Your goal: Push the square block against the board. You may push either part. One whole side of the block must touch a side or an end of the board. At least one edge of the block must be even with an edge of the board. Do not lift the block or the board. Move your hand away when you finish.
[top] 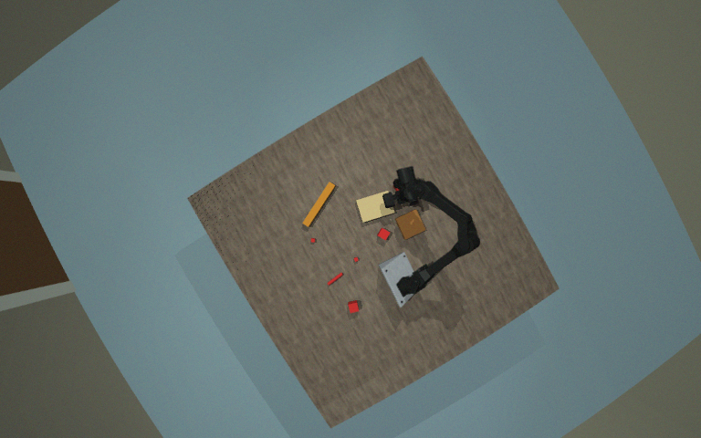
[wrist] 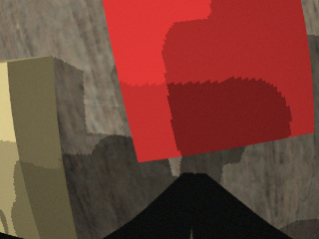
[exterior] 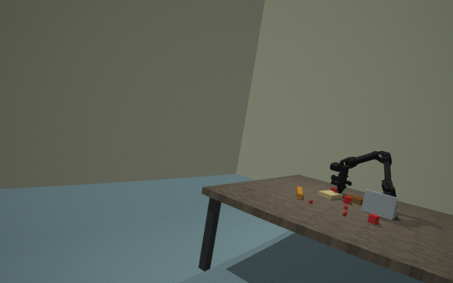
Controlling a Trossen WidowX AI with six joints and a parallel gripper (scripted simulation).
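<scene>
My gripper tip is now 120 mm past the brown square block, 30 mm to the right of it and 10 mm below it. Also, from my gripper tip: red stick (440 mm to the left, 180 mm behind); then board (130 mm to the left, 20 mm ahead, 10 mm above); then long orange bar (340 mm to the left, 150 mm ahead, 10 mm above).
</scene>
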